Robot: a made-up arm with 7 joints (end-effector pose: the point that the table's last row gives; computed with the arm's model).
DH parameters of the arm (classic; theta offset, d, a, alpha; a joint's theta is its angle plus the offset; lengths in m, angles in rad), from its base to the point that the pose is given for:
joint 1: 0 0.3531 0 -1.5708
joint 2: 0 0 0 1.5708
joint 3: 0 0.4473 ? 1.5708
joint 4: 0 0 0.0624 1.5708
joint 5: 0 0.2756 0 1.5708
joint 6: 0 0 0.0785 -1.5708
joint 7: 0 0.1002 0 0
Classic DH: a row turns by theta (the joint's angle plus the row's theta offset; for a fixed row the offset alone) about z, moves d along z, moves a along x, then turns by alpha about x.
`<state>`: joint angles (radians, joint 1 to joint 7).
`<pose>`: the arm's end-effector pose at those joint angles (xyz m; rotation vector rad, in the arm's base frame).
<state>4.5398 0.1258 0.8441 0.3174 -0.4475 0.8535 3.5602</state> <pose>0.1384 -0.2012 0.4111 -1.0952 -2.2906 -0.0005</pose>
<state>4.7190 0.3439 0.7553 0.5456 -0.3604 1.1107 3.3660</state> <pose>0.1836 -0.2475 0.3907 -0.7853 -2.2596 -0.2674</pose>
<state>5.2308 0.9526 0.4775 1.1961 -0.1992 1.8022 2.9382</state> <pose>0.3348 -0.2926 0.2449 -0.0708 -1.7732 -0.8320</pose>
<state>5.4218 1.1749 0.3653 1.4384 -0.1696 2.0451 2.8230</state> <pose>0.3793 -0.2730 0.1673 0.0727 -1.5052 -0.9052</pose>
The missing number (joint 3, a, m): 0.074
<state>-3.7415 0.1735 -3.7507 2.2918 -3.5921 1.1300 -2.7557</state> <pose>0.0107 -0.1845 1.1748 -0.1099 0.5580 1.9801</pose>
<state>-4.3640 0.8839 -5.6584 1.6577 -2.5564 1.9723 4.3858</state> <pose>-0.3917 0.6106 0.4969 -0.8079 0.6329 0.1723</pose>
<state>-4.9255 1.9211 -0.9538 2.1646 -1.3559 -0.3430 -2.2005</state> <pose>0.3103 0.5221 -0.1402 -2.4358 1.1298 -0.4853</pose>
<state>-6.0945 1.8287 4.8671 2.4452 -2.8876 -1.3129 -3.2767</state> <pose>0.5877 -0.1421 0.1368 1.8634 0.0356 -0.5020</pose>
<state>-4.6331 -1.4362 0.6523 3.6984 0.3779 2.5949 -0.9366</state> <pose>0.0222 -0.6674 0.4109 1.0523 -0.9925 -2.4741</pose>
